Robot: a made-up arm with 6 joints. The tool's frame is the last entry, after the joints. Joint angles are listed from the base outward. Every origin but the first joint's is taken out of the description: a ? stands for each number. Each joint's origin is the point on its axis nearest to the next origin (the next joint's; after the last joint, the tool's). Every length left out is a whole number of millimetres.
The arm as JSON. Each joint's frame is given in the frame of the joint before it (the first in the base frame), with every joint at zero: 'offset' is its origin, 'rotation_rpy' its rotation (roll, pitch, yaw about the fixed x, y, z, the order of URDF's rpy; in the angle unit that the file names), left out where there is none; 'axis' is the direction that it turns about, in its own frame. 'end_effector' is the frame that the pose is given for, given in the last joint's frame.
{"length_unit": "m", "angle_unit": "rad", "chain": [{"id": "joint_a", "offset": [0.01, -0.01, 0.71], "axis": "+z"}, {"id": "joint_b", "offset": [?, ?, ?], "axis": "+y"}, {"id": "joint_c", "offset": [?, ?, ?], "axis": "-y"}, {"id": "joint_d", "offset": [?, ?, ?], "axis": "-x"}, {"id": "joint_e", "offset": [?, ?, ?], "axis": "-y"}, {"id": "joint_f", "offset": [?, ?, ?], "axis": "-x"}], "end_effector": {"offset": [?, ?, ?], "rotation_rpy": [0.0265, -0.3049, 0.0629]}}
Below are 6 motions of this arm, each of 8 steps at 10 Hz.
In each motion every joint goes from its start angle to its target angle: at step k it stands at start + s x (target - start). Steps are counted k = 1, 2, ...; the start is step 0. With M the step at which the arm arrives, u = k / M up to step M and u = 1 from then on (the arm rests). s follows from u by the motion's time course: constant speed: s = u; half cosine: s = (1 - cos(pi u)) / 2; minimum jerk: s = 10 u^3 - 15 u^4 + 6 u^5.
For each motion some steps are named. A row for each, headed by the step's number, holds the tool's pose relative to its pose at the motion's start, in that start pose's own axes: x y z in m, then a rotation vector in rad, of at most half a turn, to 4 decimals.
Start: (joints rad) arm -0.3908 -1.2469 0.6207 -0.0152 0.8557 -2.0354
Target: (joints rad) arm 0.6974 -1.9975 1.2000 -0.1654 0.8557 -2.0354
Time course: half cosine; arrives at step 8
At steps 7, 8:
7: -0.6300 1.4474 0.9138 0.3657 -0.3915 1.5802
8: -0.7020 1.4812 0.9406 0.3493 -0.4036 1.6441

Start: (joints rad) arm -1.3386 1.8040 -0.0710 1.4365 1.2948 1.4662
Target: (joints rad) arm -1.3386 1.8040 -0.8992 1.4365 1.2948 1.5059
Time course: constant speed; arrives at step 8
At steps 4, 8:
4: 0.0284 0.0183 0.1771 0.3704 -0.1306 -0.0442
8: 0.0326 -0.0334 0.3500 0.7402 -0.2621 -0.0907

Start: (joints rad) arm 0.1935 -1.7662 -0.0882 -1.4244 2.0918 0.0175
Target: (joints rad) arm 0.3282 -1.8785 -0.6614 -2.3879 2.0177 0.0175
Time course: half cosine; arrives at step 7
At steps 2, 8:
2: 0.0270 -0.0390 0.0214 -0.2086 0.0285 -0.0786
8: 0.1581 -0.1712 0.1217 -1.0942 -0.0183 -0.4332

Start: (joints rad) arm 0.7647 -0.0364 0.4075 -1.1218 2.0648 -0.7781
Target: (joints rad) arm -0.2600 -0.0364 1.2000 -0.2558 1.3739 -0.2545
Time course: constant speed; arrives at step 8
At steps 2, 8:
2: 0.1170 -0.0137 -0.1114 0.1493 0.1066 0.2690
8: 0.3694 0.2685 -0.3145 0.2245 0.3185 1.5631

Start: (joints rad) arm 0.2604 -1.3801 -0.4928 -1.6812 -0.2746 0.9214
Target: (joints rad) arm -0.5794 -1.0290 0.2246 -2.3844 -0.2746 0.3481
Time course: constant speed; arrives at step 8
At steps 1, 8:
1: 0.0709 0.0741 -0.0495 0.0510 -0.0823 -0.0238
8: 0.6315 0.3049 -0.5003 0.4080 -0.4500 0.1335

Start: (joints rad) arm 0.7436 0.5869 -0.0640 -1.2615 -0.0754 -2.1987
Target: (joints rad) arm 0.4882 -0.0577 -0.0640 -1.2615 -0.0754 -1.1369
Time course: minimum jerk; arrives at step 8
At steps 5, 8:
5: -0.5258 0.1034 0.1106 -0.5839 0.5218 0.3844
8: -0.6998 0.1180 0.2220 -0.7742 0.6816 0.6358

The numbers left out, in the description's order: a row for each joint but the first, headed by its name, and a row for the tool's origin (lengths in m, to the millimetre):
joint_b: 0.01 -0.04 0.0
joint_c: 0.03 0.0 1.19
joint_d: 0.42 0.0 -0.01
joint_e: 0.0 -0.09 -0.01
joint_f: -0.01 0.0 -0.02
tool: 0.0 0.0 0.02

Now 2 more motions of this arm.
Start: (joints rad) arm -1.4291 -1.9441 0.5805 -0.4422 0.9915 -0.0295
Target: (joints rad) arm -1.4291 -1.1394 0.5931 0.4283 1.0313 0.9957
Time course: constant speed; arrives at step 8
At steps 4, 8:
4: -0.3365 -0.2169 -0.3745 -0.6323 0.3631 0.6070
8: -0.8105 -0.4436 -0.5829 -0.9562 0.5207 1.3957

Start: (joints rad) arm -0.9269 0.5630 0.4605 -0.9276 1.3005 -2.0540
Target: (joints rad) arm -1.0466 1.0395 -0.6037 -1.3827 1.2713 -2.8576
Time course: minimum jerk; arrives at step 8
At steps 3, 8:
3: -0.0434 0.0448 0.2569 -0.1310 -0.3019 -0.0021
8: -0.2131 0.3426 0.6105 -0.4816 -0.8768 0.4687

